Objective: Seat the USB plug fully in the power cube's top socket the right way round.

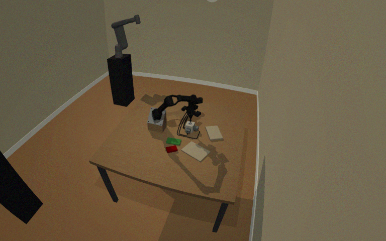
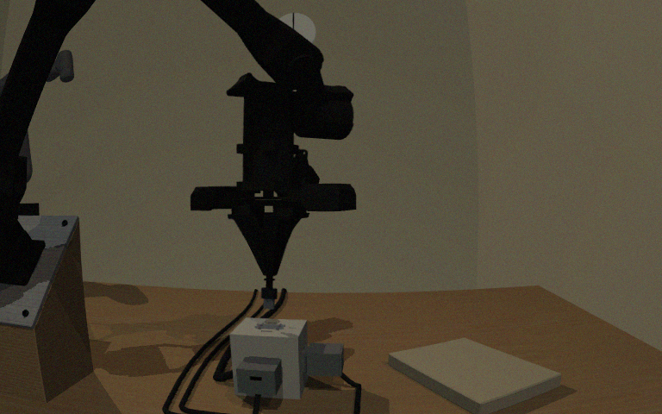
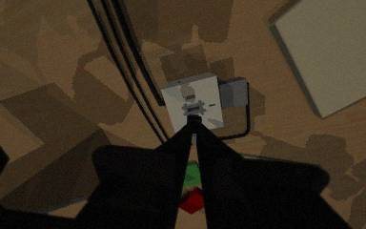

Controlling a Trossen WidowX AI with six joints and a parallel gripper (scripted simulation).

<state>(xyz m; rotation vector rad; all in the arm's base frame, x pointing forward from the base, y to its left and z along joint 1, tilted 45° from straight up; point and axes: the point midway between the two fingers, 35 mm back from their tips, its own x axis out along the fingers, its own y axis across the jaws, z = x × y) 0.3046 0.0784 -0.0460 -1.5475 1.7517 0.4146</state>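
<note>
Right now the USB plug is 20 mm below my gripper tip. Also, from my gripper tip: red block 80 mm behind, 330 mm to the right, 130 mm below; then green block 100 mm behind, 230 mm to the right, 130 mm below; then pale flat book 240 mm ahead, 10 mm to the left, 130 mm below.
</note>
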